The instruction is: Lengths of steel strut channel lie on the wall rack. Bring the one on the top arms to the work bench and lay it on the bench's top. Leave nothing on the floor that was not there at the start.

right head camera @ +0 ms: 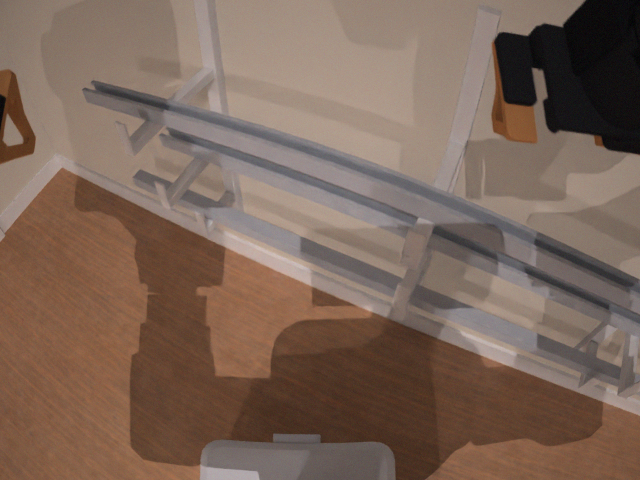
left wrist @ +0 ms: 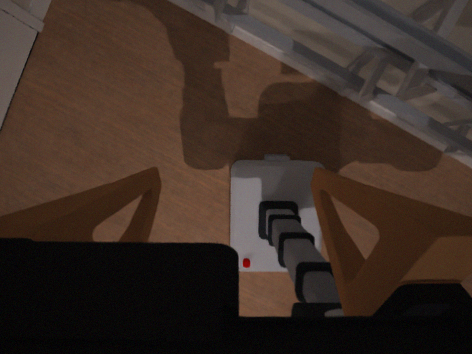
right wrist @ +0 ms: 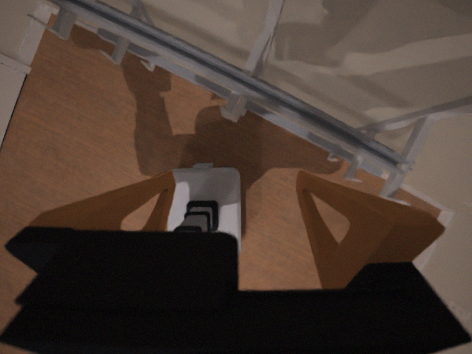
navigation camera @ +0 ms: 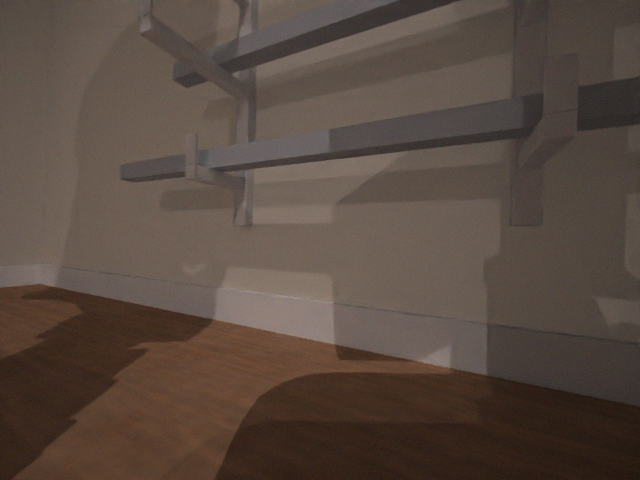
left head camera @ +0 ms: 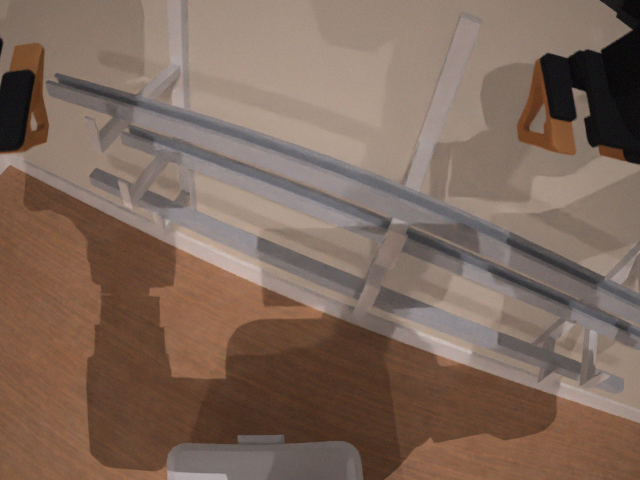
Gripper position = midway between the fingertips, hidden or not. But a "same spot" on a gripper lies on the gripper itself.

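The right gripper appears in the left head camera view, in the right head camera view and in the right wrist view [235, 177]. It is out of frame in the left wrist view, and the gripper is likewise out of frame in the navigation camera view. On the right gripper, [right head camera: 513, 117] and [left head camera: 557, 131] are the same spot.
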